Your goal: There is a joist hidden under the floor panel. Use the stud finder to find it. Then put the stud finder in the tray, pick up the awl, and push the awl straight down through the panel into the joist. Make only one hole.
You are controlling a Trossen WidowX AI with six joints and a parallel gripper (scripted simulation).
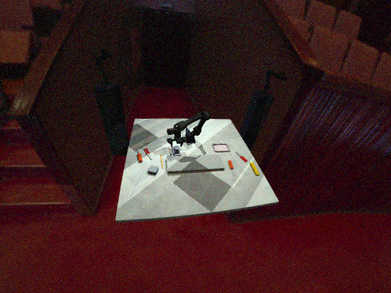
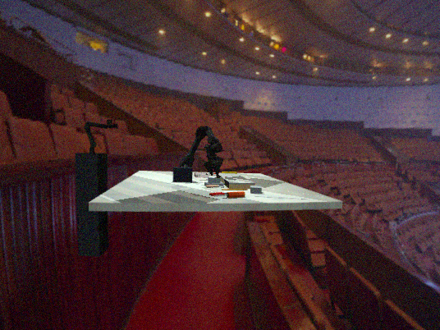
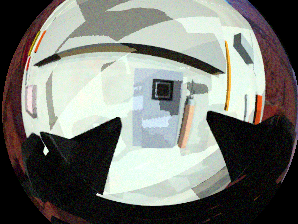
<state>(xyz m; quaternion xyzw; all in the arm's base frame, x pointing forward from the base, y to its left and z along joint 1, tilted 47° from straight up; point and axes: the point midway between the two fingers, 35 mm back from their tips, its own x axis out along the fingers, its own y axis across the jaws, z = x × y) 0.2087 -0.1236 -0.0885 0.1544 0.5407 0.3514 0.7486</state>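
My gripper tip is now 3 cm above the stud finder, 1 cm to the right of it and 1 cm short of it. From my gripper tip the other things lie so: tray: 48 cm to the left, 9 cm behind, 6 cm below; then thin orange tool: 13 cm to the right, 12 cm ahead, 7 cm below; then grey block: 24 cm ahead, 20 cm to the right, 5 cm below.
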